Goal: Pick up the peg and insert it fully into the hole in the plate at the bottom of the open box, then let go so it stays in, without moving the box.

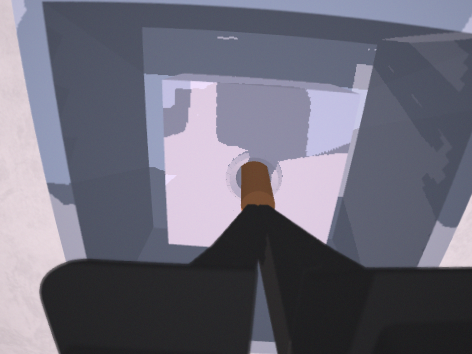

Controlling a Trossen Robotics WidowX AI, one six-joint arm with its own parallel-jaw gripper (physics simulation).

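Frame: origin at the arm's base, x ahead, y left, z up, level; centimetres.
Where they show: gripper, fingertip midpoint: (256, 215).
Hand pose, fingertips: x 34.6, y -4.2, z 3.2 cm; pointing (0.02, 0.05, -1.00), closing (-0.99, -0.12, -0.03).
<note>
After its pixels a point has its place.
The orange-brown peg (256, 181) @[z 1.8, x 34.7, y -5.0 cm] stands roughly upright at the hole in the pale pink plate (200, 210) @[z -0.3, x 37.1, y -1.9 cm], with its lower end inside the hole's ring (232, 175) @[z -0.1, x 35.7, y -4.3 cm]. How deep it sits cannot be told. The plate lies at the bottom of the open blue-grey box (105, 130) @[z 0.5, x 41.8, y -5.8 cm]. My gripper (256, 215) @[z 3.2, x 34.6, y -4.2 cm] is shut with nothing between its fingers. Its black fingertips meet just over the peg's top end and hide part of it. Whether they touch the peg cannot be told.
The box's walls rise on the left, right and far sides of the plate. The near wall is mostly hidden behind my fingers. A pale table top (17, 210) @[z -6.0, x 52.9, y 4.6 cm] shows outside the box at the left and right. Dark shadows fall across the plate's far part.
</note>
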